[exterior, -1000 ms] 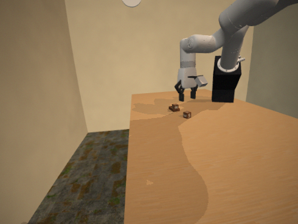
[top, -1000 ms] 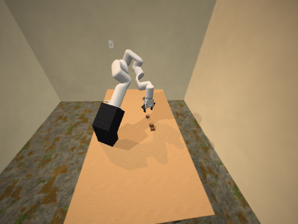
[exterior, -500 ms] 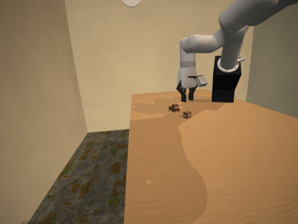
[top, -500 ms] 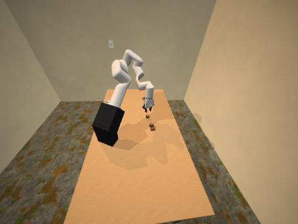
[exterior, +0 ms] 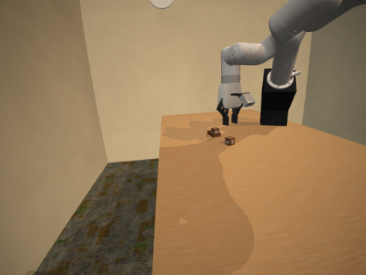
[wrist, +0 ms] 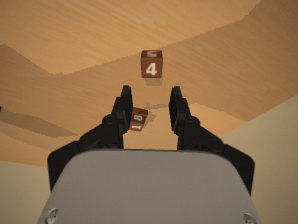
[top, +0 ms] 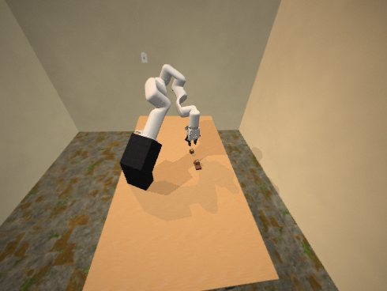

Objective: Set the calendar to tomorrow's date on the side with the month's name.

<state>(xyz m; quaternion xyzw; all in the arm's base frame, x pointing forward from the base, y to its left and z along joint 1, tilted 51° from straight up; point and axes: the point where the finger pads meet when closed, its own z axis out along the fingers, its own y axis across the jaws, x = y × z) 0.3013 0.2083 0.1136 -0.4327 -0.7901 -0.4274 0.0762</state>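
Now: the brown digit cube 100 mm below my hand.
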